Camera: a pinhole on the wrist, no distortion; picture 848 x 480 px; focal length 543.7 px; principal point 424.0 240.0 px. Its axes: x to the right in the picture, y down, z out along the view. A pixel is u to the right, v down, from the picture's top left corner.
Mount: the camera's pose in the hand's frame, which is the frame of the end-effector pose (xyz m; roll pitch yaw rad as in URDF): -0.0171 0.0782 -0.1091 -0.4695 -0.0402 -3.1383
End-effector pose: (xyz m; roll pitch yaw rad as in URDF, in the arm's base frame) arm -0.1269 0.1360 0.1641 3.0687 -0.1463 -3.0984
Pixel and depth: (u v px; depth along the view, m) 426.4 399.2 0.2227
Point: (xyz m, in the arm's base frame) -0.1225 0.0600 0.0976
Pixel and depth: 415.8 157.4 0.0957
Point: -0.1142 0.1831 0.1829
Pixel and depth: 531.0 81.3 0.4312
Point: -0.0936 0.1570 -0.1795
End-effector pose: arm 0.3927 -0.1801 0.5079 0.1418 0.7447 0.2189
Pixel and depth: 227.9 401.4 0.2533
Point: 0.5186 -0.2681 0.4987
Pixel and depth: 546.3 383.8 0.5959
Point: 0.5830 -0.5264 0.8214
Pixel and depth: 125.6 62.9 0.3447
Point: 0.6891 -0.1257 0.5595
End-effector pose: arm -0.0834 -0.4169 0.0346 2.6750 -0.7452 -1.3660
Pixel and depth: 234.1 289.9 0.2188
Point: -0.0608 -0.5202 0.0190
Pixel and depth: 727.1 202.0 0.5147
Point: -0.1299 -0.4852 -0.4465
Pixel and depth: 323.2 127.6 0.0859
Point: -0.1268 -0.3949 0.0709
